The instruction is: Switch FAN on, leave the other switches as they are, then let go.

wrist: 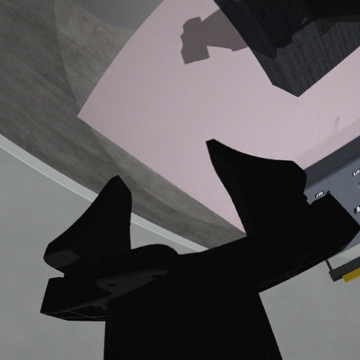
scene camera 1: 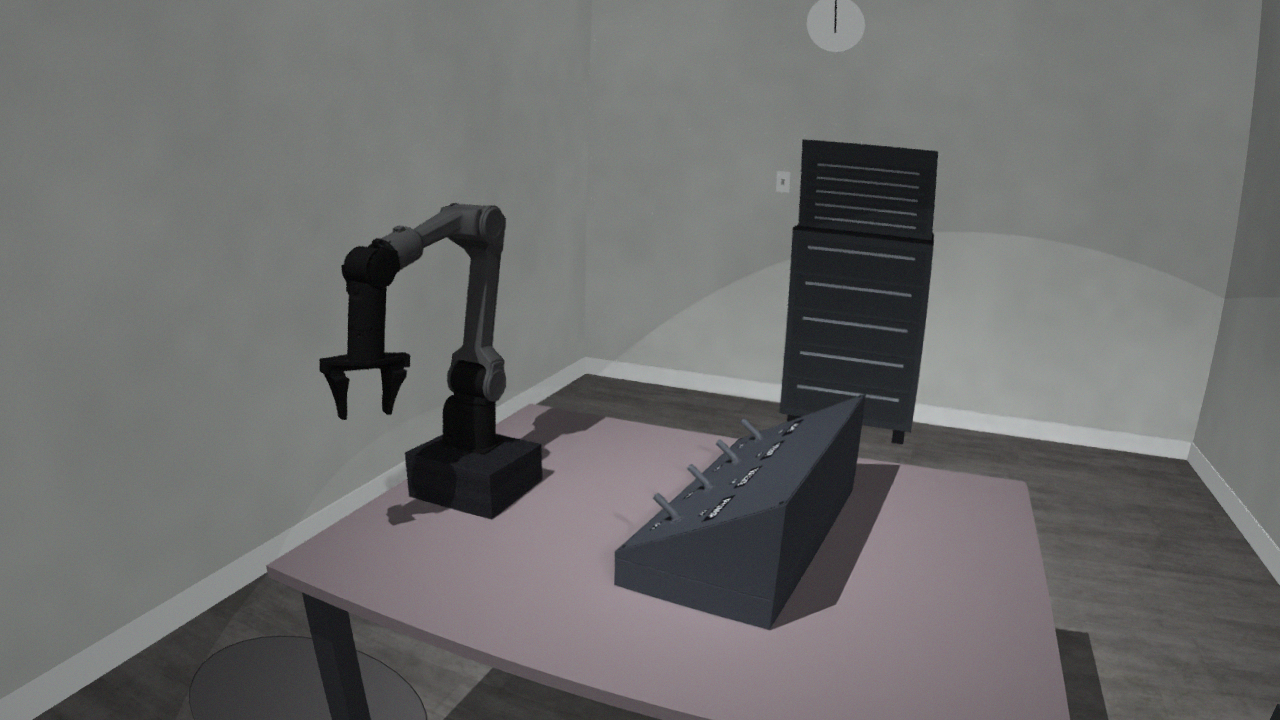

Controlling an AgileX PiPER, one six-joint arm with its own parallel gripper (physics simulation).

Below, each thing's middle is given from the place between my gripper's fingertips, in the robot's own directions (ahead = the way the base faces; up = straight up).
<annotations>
My hand is 570 mm short of the sloped switch panel [scene camera 1: 738, 547], 260 mm to the right of it and 140 mm above it.
</annotations>
